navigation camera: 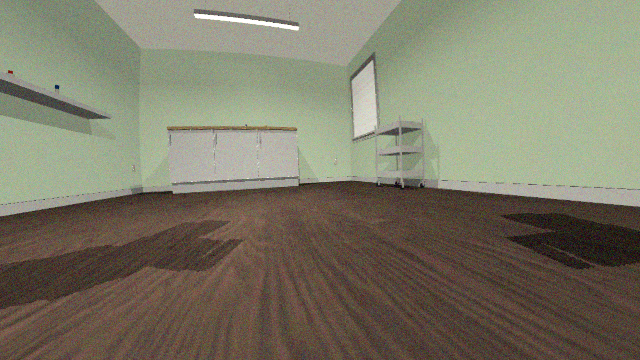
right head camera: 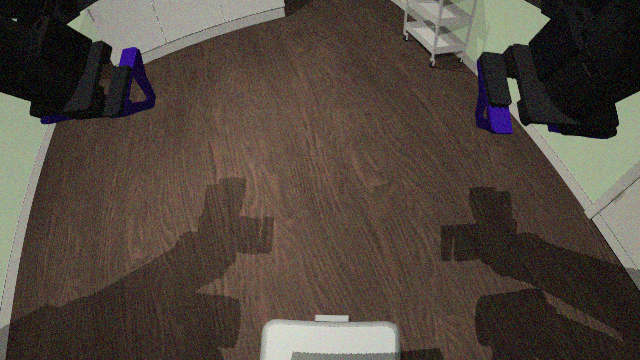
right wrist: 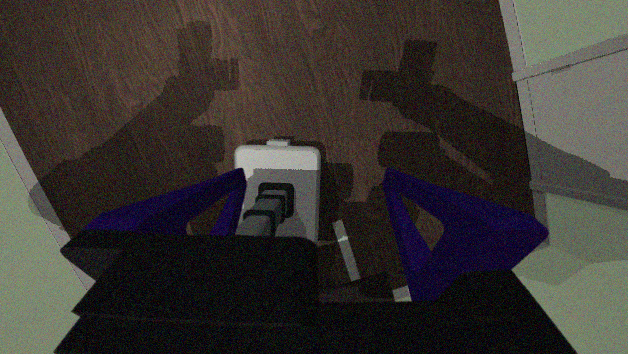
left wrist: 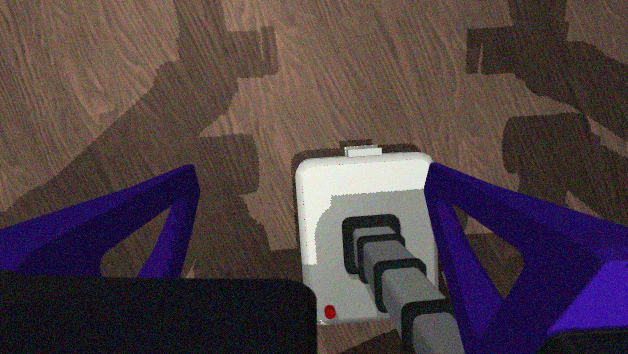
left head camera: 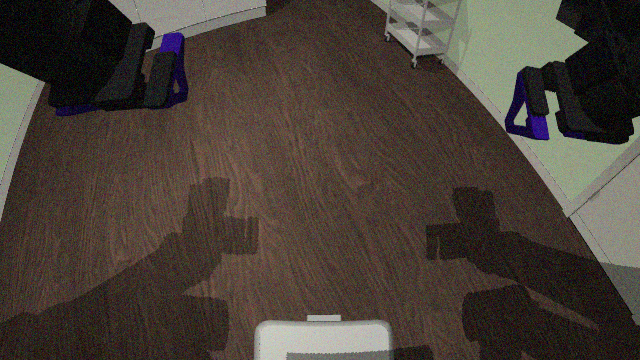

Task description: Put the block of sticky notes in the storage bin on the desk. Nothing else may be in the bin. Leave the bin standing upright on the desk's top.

Observation:
In view: my left gripper (left head camera: 149,97), my right gripper (right head camera: 514,123), a dark desk (right wrist: 376,288), a white cabinet (navigation camera: 201,158) and a window with blinds (navigation camera: 363,83).
My left gripper is seen too in the right head camera view (right head camera: 124,105) and in the left wrist view (left wrist: 311,176). My right gripper also shows in the right wrist view (right wrist: 314,175) and in the left head camera view (left head camera: 536,129).

